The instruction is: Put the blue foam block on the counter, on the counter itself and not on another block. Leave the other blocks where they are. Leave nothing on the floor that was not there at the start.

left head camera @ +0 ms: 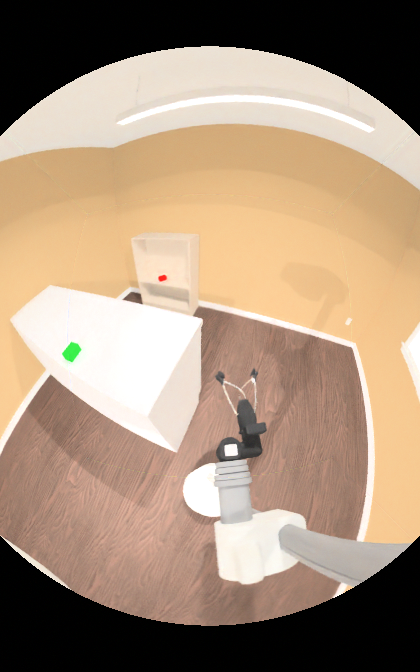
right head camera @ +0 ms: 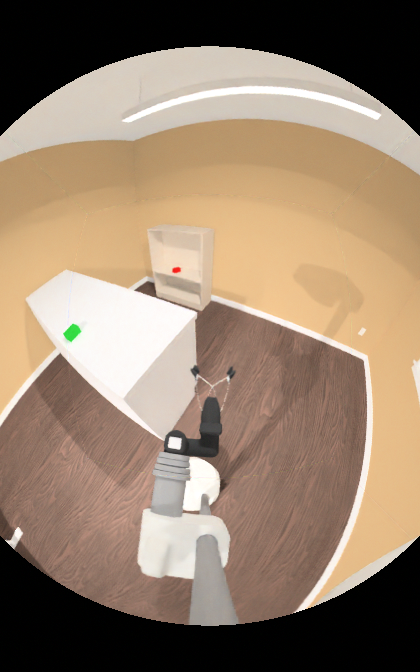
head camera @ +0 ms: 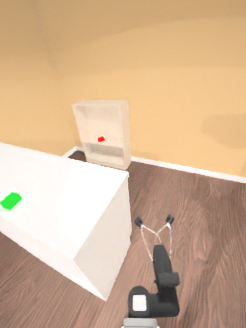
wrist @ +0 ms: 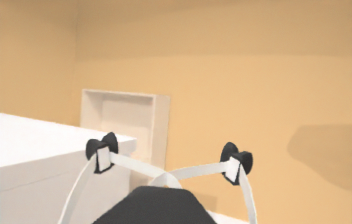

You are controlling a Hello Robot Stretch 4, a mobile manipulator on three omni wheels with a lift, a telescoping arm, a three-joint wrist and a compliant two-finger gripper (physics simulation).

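Frame: origin at the robot's base, x ahead, y left, z up, level; metres.
Seen in the pictures: gripper, between the fingertips: (head camera: 153,215) (wrist: 169,150).
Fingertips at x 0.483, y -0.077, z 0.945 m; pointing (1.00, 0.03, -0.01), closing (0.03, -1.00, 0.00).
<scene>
Pixels of each thing's top centre, then the offset from my fingertips to it. Level surfaces: height alone.
- white counter, height of its surface: dz -0.063 m
- green block, centre of its top: (head camera: 9,198) dy +0.820, dx +0.133, dz -0.018 m
- red block, centre of its top: (head camera: 101,138) dy +0.598, dx +1.794, dz -0.476 m
- Dark wooden floor, height of its surface: dz -0.973 m
The blue foam block does not show in any view. The white counter (head camera: 65,200) (left head camera: 125,350) (right head camera: 120,335) (wrist: 45,142) stands to the left of the gripper. A green block (head camera: 11,201) (left head camera: 71,352) (right head camera: 72,332) lies on the counter top, near its front edge. A red block (head camera: 101,139) (left head camera: 162,278) (right head camera: 176,270) sits in the shelf unit. My gripper (head camera: 154,221) (left head camera: 237,376) (right head camera: 213,372) (wrist: 169,150) is open, with its two fingertips apart and nothing between them. In the head views it appears over the floor, right of the counter's end.
A pale shelf unit (head camera: 126,135) (left head camera: 194,275) (right head camera: 207,270) (wrist: 161,130) stands near the far wall, behind the counter. Dark wooden floor (head camera: 210,240) (left head camera: 320,410) (right head camera: 300,410) lies right of the counter. The round white base (left head camera: 202,492) (right head camera: 202,487) shows beneath the arm.
</scene>
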